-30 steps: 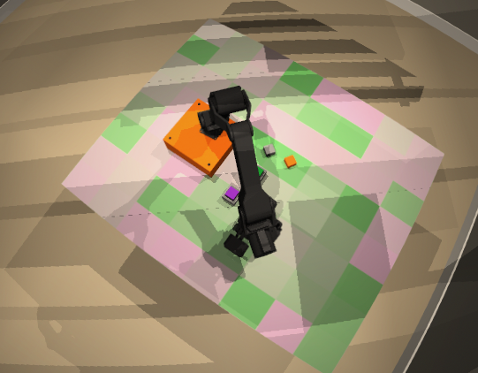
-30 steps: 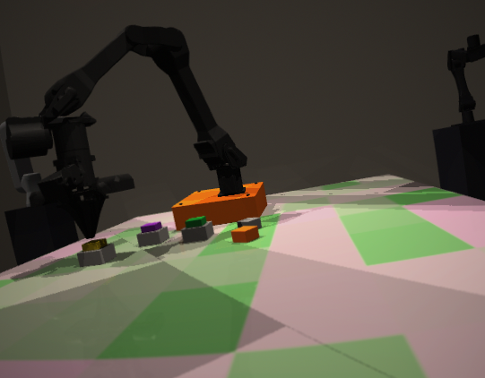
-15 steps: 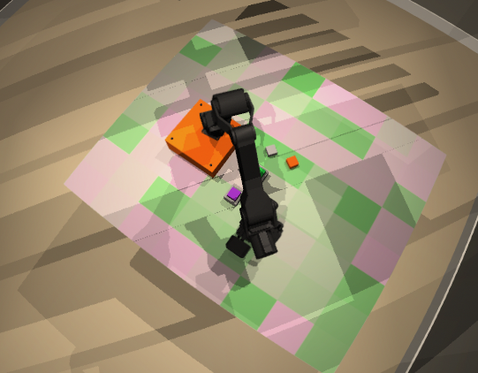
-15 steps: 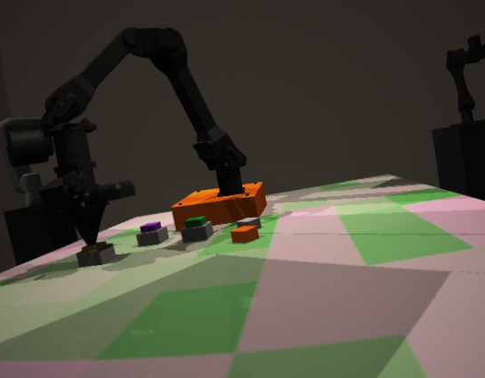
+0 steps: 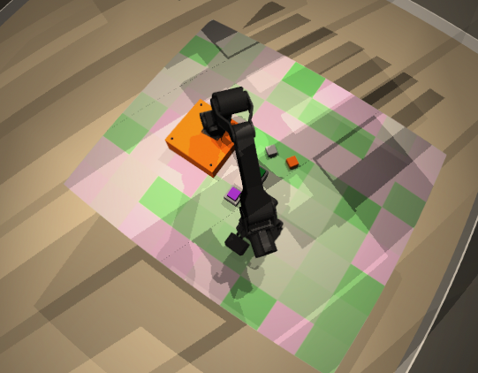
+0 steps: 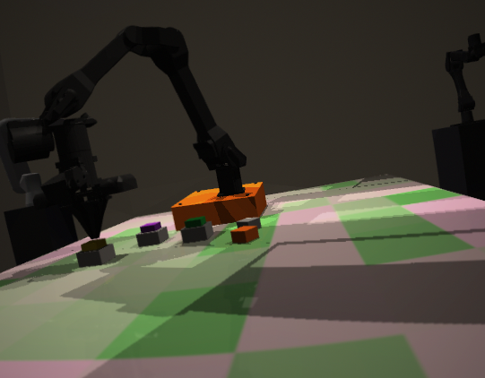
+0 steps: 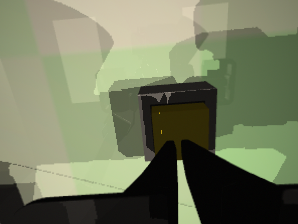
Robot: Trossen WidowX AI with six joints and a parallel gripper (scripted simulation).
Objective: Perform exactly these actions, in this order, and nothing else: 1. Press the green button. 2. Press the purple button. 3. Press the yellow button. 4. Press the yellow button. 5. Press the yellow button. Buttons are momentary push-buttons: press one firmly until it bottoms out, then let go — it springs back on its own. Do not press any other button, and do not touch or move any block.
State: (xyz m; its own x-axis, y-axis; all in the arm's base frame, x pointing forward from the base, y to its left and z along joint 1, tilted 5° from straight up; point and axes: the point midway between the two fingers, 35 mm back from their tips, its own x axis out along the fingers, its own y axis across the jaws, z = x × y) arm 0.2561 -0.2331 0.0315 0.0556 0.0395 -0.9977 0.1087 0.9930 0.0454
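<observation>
Right now my gripper tip is 1 cm above the yellow button. Round my gripper tip: green button 6 cm behind, 17 cm to the left, 1 cm below; then purple button 10 cm behind, 7 cm to the left, 1 cm below; then orange block 2 cm ahead, 27 cm to the left, 3 cm below.
</observation>
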